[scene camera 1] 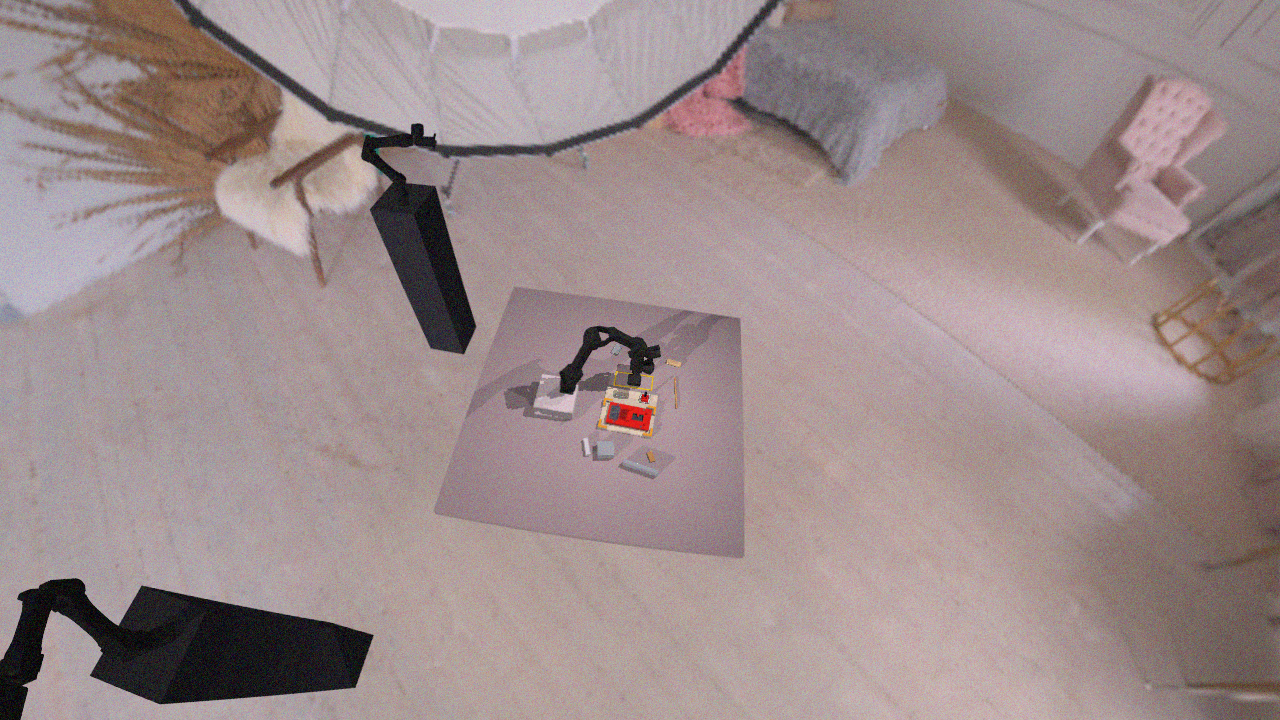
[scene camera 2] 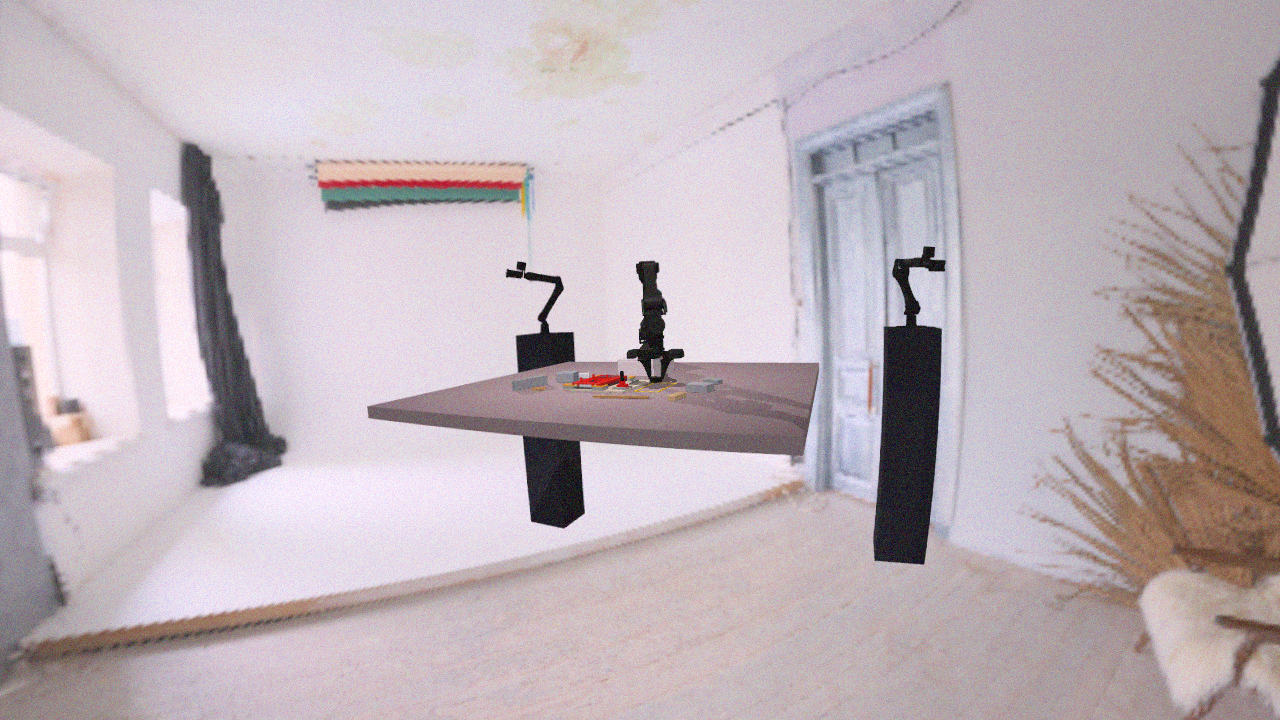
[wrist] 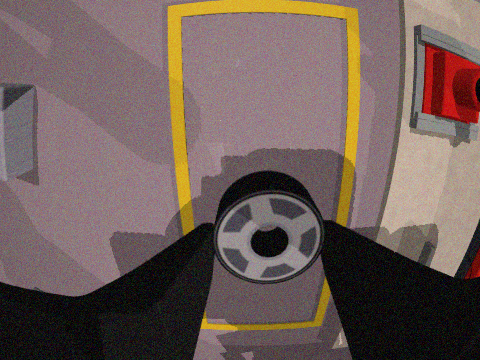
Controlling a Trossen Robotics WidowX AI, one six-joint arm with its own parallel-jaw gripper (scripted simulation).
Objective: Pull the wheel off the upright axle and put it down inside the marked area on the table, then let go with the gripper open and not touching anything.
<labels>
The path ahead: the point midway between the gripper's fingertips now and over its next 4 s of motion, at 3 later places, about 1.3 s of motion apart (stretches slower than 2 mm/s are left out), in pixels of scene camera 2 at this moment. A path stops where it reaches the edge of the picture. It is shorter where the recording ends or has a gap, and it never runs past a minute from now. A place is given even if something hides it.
My gripper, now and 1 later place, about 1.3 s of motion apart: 656, 379; 654, 359
</labels>
